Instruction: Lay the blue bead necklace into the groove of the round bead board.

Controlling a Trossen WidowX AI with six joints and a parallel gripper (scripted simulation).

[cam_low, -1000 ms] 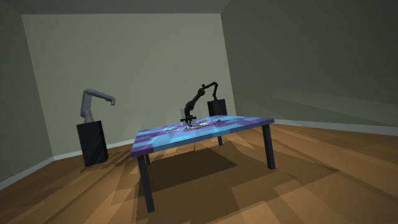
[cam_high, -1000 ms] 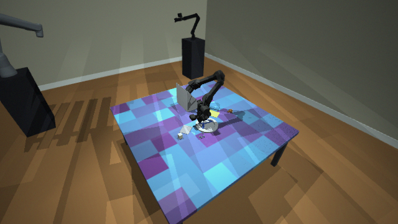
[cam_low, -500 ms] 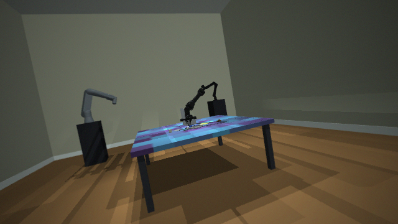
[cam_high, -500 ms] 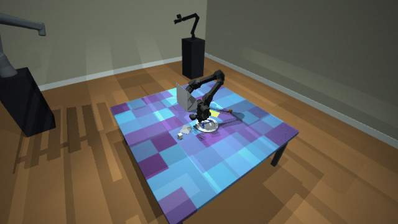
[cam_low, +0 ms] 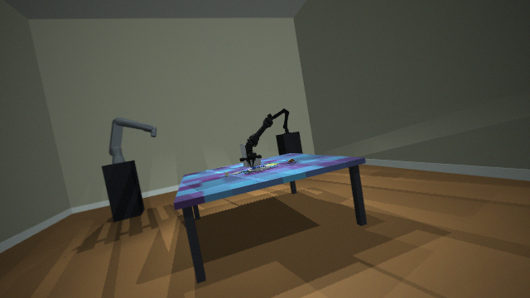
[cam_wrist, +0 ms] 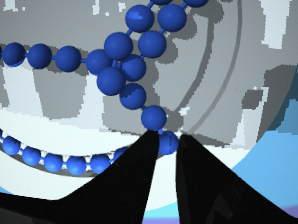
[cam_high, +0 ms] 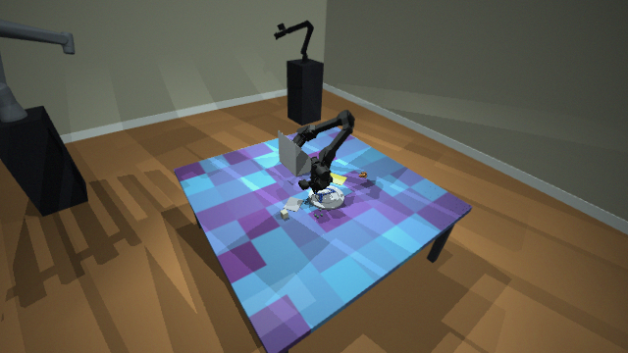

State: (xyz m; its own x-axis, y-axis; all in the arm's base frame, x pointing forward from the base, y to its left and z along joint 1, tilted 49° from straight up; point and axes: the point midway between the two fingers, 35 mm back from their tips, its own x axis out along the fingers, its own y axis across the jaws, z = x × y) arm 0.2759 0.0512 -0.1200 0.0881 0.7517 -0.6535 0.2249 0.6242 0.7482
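The round white bead board lies 5 cm ahead of my gripper tip, 4 cm to the left of it and 1 cm below it. The rest, counted from my gripper tip: cream cube (23 cm to the right, 3 cm ahead); then yellow patch (20 cm to the left, 5 cm behind, 2 cm below); then flat grey square (14 cm to the right, 2 cm below, 1 cm behind).
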